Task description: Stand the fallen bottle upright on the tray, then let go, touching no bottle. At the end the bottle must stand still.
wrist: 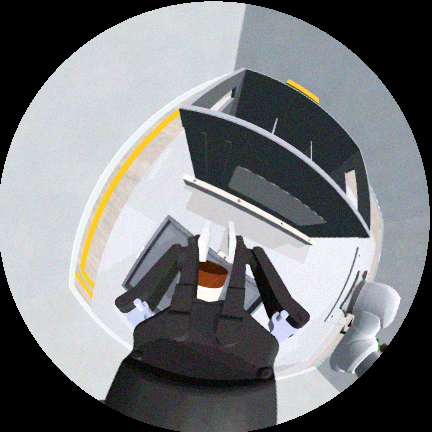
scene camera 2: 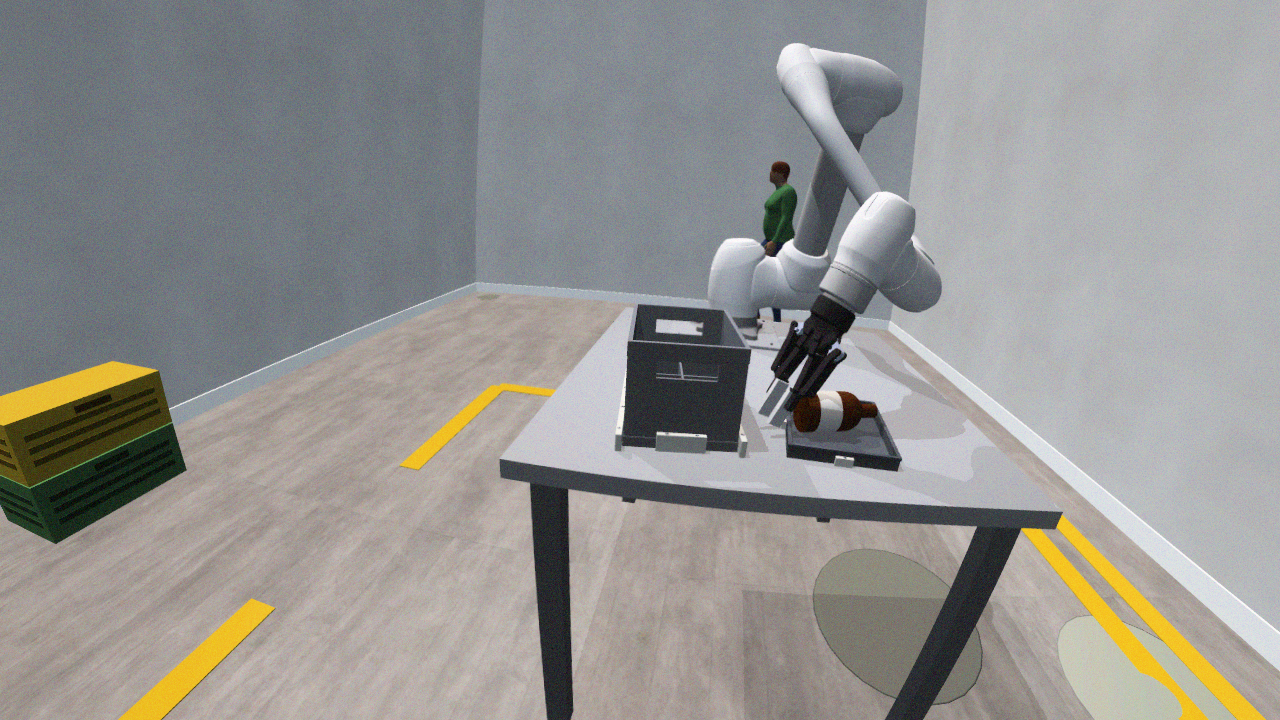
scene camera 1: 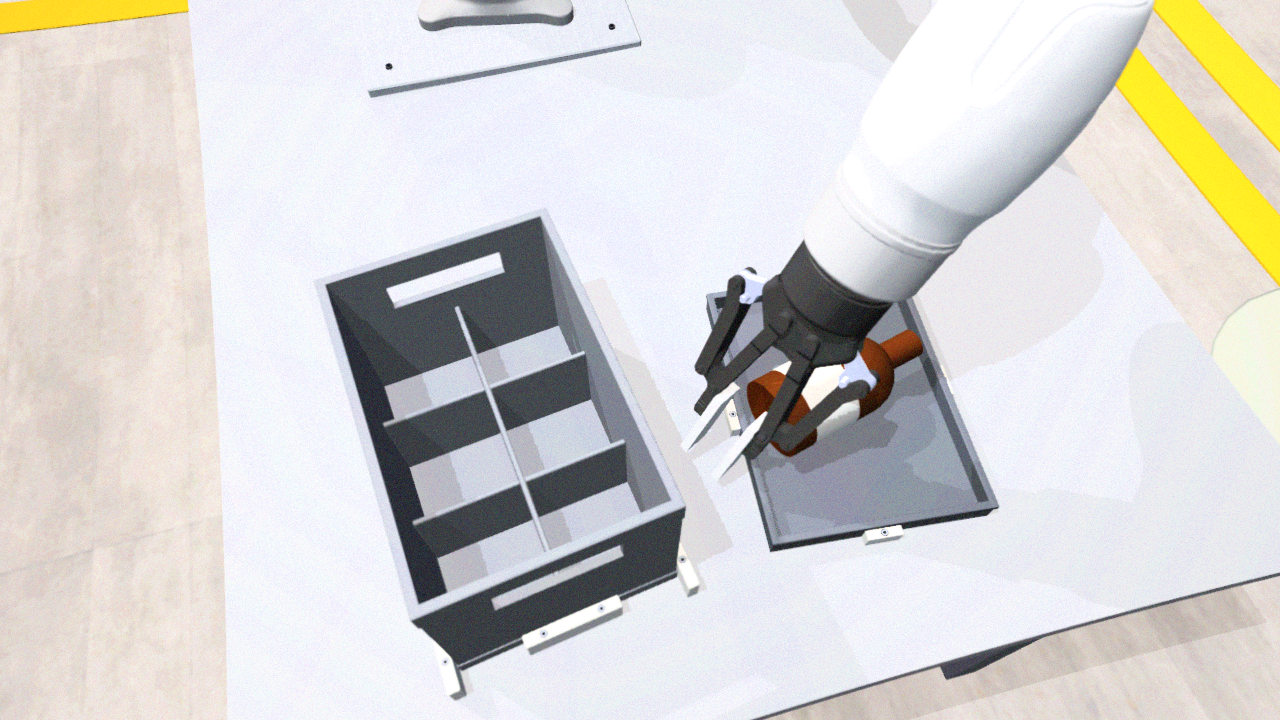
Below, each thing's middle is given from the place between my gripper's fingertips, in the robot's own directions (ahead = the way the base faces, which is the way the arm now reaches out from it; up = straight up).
Right now the brown bottle [scene camera 1: 885,357] is 50 mm behind my hand, 130 mm to the left of it and 20 mm above it.
